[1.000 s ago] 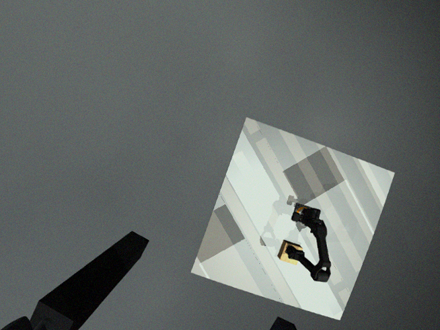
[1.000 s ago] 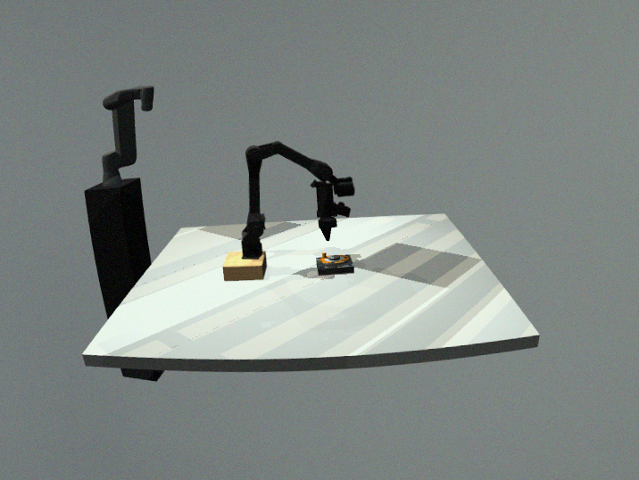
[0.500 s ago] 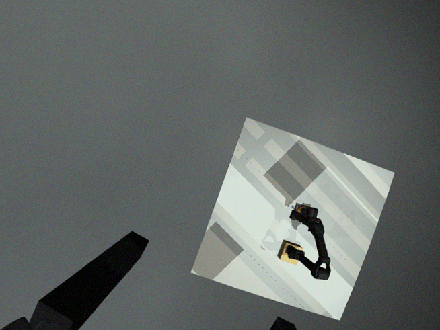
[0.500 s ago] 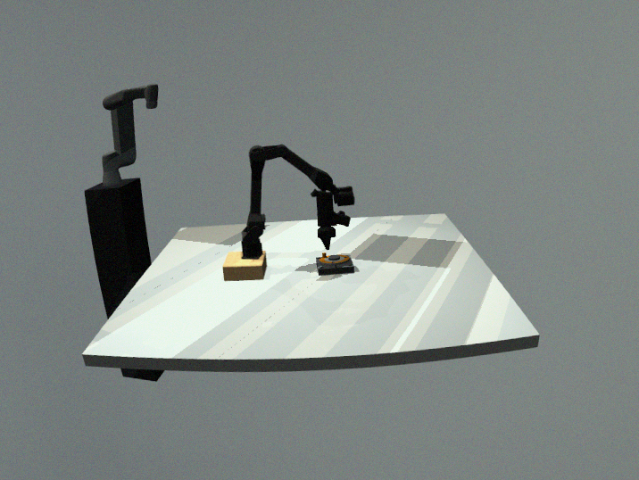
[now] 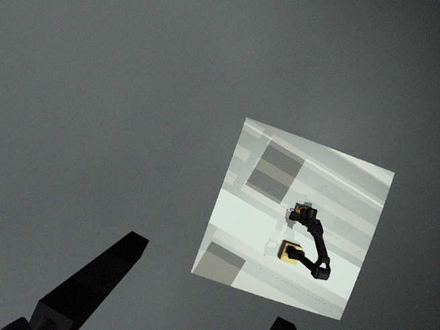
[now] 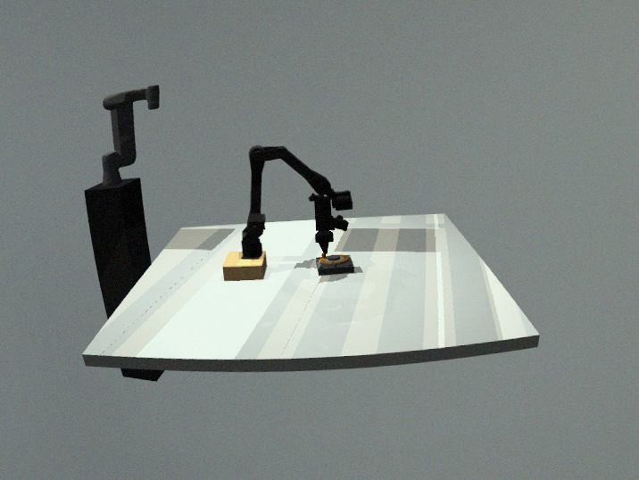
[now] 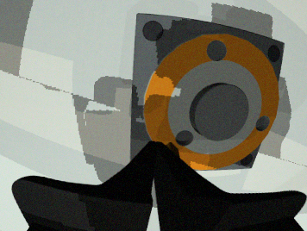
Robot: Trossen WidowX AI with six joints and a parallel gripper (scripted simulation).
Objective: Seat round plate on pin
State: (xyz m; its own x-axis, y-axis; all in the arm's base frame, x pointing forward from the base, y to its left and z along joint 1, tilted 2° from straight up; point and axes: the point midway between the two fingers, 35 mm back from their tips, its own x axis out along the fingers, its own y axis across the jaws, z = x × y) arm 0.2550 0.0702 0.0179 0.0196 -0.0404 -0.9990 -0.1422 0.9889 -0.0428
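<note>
My gripper tip is now 3 cm to the left of the round plate, 2 cm short of it and 1 cm above it. Round my gripper tip: square grey base 4 cm to the right, 4 cm ahead, 2 cm below.
</note>
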